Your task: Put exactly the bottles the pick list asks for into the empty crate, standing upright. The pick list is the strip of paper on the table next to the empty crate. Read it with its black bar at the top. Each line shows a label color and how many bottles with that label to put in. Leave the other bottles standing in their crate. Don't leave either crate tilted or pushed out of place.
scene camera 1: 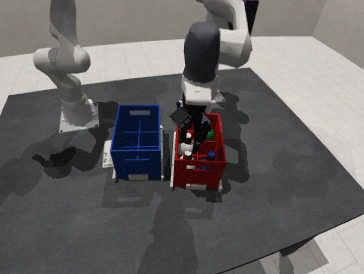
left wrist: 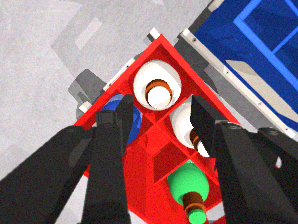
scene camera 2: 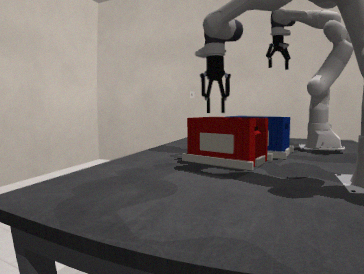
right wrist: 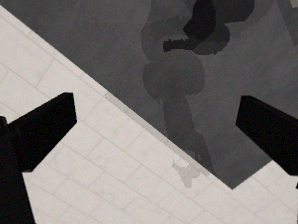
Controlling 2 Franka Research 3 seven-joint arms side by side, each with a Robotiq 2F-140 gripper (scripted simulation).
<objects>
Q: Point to a white bottle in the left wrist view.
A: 180, 118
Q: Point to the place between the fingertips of my left gripper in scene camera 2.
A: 215, 113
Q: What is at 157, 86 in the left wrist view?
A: A white bottle.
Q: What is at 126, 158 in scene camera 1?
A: A blue crate.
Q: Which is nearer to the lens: the red crate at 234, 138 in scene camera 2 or the blue crate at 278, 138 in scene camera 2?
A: The red crate.
</objects>
